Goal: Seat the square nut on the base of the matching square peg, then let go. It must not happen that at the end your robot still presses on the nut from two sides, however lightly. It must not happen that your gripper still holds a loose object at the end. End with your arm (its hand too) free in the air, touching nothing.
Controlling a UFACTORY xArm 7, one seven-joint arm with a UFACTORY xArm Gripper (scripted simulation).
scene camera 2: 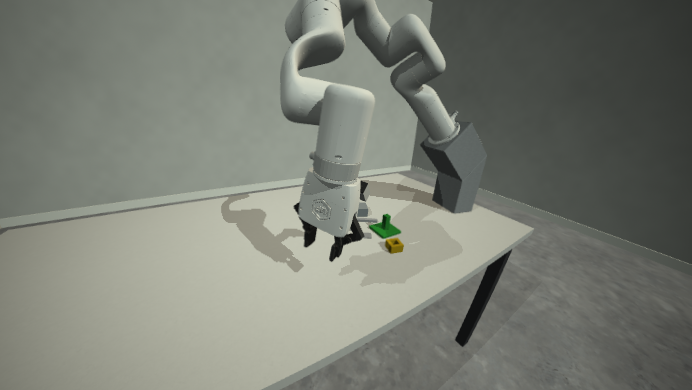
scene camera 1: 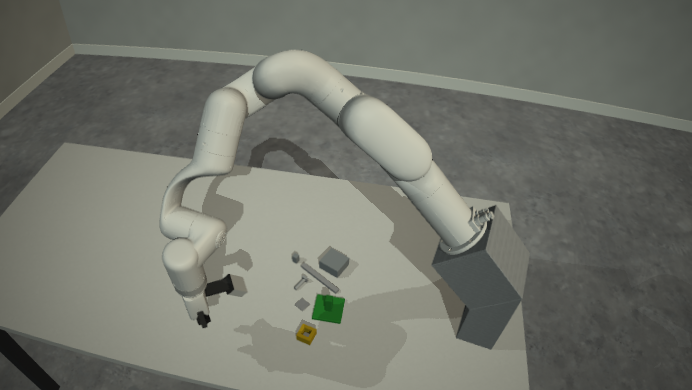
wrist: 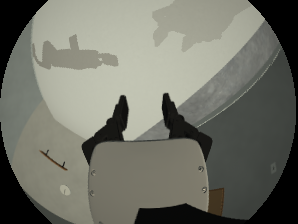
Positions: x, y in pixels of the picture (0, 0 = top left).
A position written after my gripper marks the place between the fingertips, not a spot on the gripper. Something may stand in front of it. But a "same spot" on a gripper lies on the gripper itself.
my gripper: scene camera 2; scene camera 1; wrist 144, 101
same spot on my gripper: (scene camera 2: 336, 249) = (scene camera 1: 197, 321)
